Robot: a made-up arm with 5 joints.
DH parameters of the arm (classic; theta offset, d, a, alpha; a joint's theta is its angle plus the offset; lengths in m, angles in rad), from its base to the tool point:
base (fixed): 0 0.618 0.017 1.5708
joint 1: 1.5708 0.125 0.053 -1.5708
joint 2: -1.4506 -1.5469 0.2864 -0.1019
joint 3: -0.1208 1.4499 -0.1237 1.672
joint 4: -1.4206 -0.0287 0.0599 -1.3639
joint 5: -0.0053 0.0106 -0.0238 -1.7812
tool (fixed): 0.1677 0.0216 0 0
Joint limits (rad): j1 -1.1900..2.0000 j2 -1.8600..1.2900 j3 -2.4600..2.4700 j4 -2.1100..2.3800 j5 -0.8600..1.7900
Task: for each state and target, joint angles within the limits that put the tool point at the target. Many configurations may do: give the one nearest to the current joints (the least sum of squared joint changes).
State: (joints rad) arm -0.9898 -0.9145 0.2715 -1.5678 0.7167
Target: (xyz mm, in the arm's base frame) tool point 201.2 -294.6 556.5
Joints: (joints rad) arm -1.1900 -0.4085 0.4607 -1.0916 0.2325
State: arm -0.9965 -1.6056 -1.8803 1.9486 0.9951
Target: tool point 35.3 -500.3 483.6
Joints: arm -0.6440 -1.1410 -1.6777 1.8980 1.0699
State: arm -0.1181 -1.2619 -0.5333 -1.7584 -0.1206
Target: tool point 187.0 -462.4 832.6
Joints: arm -0.1858 -0.5425 -0.8057 -1.7152 -0.2434
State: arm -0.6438 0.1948 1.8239 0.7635 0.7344
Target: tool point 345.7 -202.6 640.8
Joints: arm -1.1796 0.9857 1.7759 0.7567 0.7523
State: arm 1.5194 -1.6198 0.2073 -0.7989 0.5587
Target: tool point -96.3 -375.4 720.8
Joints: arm 1.8890 -0.9369 0.0028 -0.8516 0.4975
